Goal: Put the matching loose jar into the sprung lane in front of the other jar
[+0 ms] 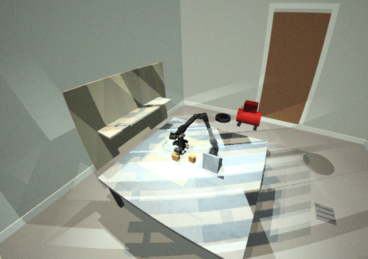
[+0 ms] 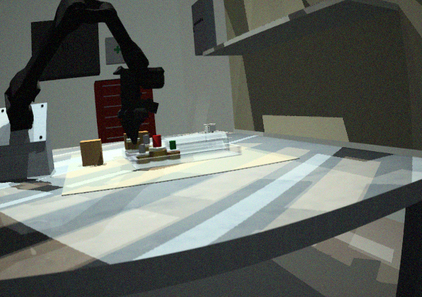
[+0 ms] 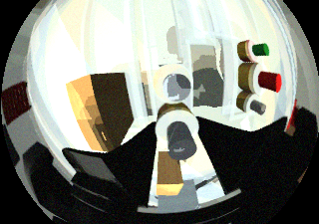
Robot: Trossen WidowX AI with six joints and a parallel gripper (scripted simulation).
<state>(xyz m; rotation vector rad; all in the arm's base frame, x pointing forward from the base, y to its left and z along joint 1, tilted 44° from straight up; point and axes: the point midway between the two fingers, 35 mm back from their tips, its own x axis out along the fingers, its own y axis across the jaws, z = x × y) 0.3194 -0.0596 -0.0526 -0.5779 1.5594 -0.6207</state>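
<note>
Right now my gripper tip is 15 cm short of the clear pusher lane, 3 cm to the left of it and 3 cm above it.
</note>
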